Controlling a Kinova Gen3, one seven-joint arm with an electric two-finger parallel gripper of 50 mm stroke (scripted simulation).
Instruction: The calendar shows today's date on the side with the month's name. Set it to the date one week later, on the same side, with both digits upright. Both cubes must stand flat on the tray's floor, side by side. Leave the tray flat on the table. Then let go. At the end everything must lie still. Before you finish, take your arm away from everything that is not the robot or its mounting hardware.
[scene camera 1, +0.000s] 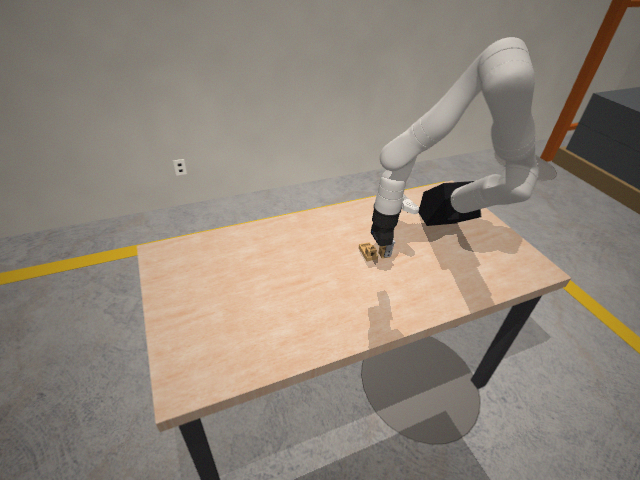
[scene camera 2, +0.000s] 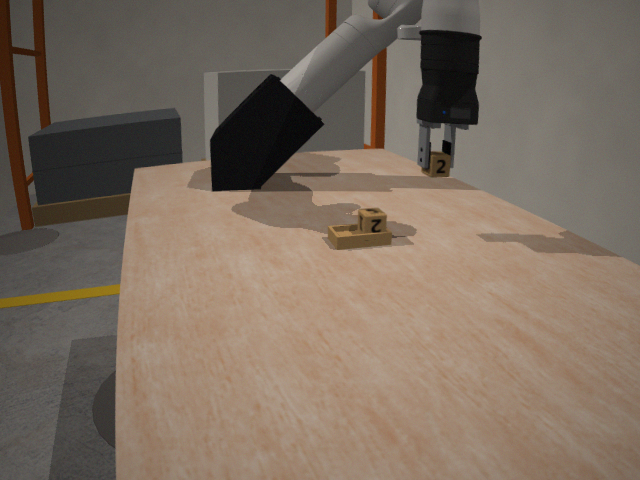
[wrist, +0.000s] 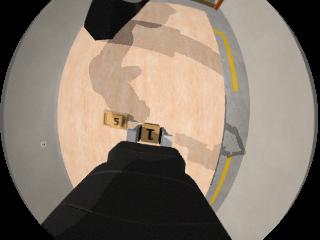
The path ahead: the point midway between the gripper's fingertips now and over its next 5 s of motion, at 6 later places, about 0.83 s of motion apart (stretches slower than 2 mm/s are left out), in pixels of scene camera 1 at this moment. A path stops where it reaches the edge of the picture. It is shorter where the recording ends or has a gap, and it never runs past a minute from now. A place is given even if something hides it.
The gripper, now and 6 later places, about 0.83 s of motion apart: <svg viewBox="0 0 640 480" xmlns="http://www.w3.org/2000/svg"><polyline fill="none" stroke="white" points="385,252 380,270 381,271 381,271 382,268 385,252 386,250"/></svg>
